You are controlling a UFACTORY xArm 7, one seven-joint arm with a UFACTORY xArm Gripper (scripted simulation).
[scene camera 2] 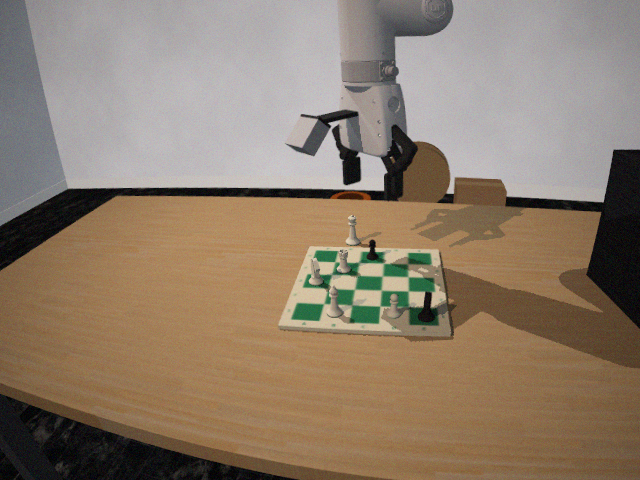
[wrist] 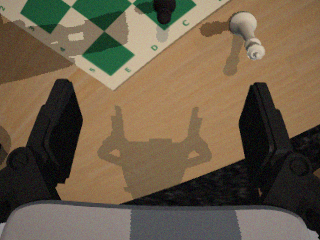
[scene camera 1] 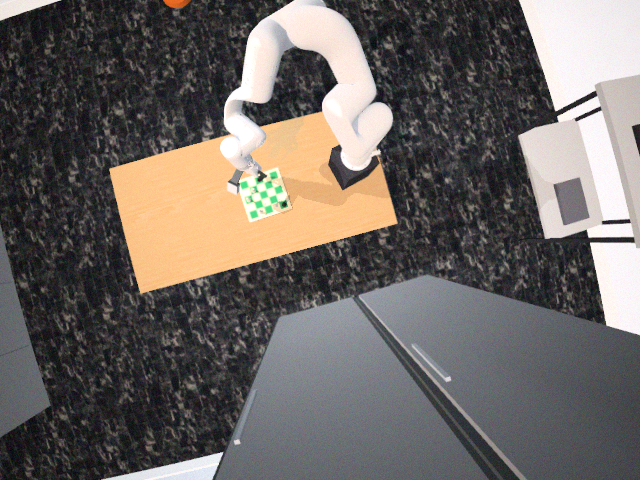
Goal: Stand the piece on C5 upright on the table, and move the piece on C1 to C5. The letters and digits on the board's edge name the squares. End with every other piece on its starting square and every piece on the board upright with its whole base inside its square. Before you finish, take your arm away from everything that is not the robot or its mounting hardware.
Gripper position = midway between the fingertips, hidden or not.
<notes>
In view: the gripper (scene camera 2: 372, 190) and a chessboard (scene camera 2: 364, 293).
The chessboard shows as well in the wrist view (wrist: 110, 48) and in scene camera 1 (scene camera 1: 271, 191). The gripper also shows in the wrist view (wrist: 160, 100).
</notes>
